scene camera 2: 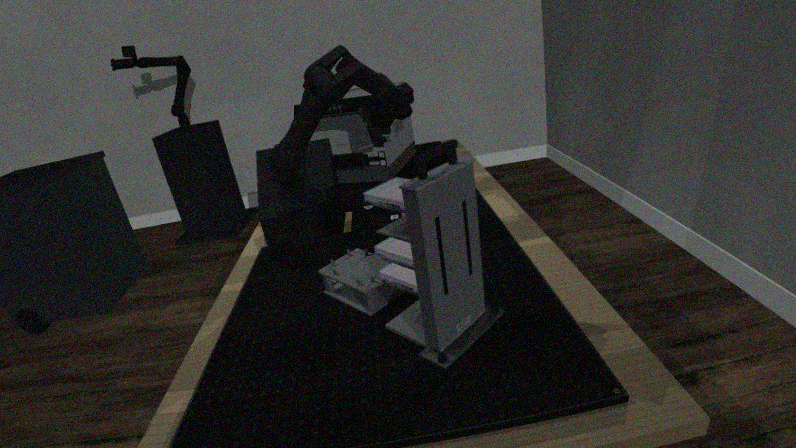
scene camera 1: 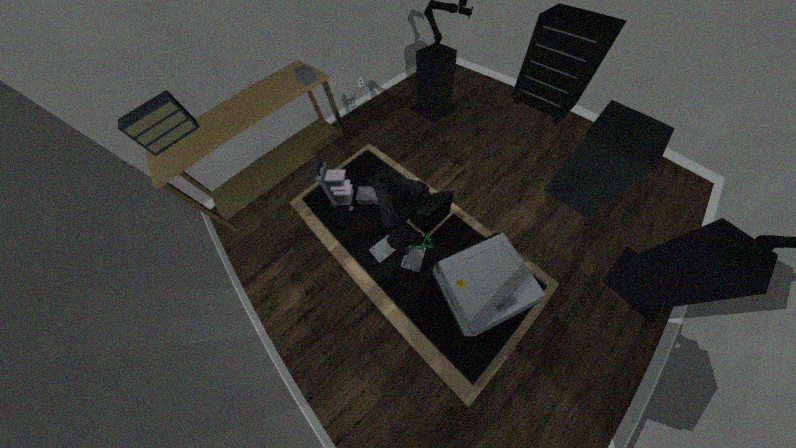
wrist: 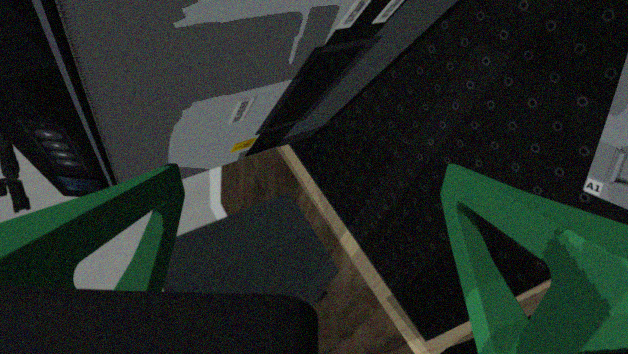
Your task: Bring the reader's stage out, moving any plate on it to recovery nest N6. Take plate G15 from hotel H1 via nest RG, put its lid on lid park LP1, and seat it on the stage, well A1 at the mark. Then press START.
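Frame: origin at the arm's base, x ahead, y left, z up, level; metres.
Seen in the pictures: gripper, fingertip midpoint: (scene camera 2: 370, 134) (scene camera 1: 427, 247) (wrist: 312, 178); arm's base at its link origin: (scene camera 2: 292, 181) (scene camera 1: 430, 202).
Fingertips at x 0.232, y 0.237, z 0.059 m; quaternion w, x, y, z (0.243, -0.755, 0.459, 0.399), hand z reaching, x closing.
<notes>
Pixels of each thing's middle, then the offset from my fingertips to it. Level surfaces: height alone.
- grey reader at the middle of its body: (scene camera 2: 358, 132) (scene camera 1: 480, 284) dx -0.087, dy +0.314, dz -0.050 m
- Grey nest N6 at the middle of its body: (scene camera 2: 394, 195) (scene camera 1: 413, 257) dx +0.053, dy -0.068, dz -0.208 m
- Lid park LP1 at the middle of its body: (scene camera 1: 383, 248) dx +0.163, dy -0.238, dz -0.207 m
- Hotel H1 at the middle of its body: (scene camera 2: 430, 243) (scene camera 1: 334, 183) dx +0.165, dy -0.789, dz -0.044 m
- top plate at the middle of its body: (scene camera 2: 405, 191) (scene camera 1: 335, 174) dx +0.135, dy -0.761, dz +0.048 m
- wood-rimmed table at its surface level: dz -0.230 m
My gripper (scene camera 1: 423, 243) (scene camera 2: 388, 139) (wrist: 312, 178) is open, with its green fingers wide apart and nothing between them. It hangs above the board near the grey reader (scene camera 1: 479, 272) (wrist: 200, 142). No extended stage can be made out. Grey nest N6 (scene camera 1: 413, 260) (wrist: 612, 145) lies beside the reader, its A1 corner at the wrist view's right edge. Lid park LP1 (scene camera 1: 382, 248) is beside N6. Hotel H1 (scene camera 1: 328, 189) (scene camera 2: 448, 250) holds several pale plates; a top plate (scene camera 2: 384, 192) shows. Which is G15 cannot be read. A raised nest, apparently RG (scene camera 1: 366, 194) (scene camera 2: 356, 272), stands by the hotel.
The arm's black base (scene camera 1: 437, 208) stands at the long edge of the wood-rimmed table (scene camera 1: 384, 303) (scene camera 2: 623, 356). The reader's bulk rises close to the gripper. A wooden bench (scene camera 1: 245, 105), a dark cabinet (scene camera 1: 612, 158) and other robots on stands (scene camera 1: 436, 77) are off the table.
</notes>
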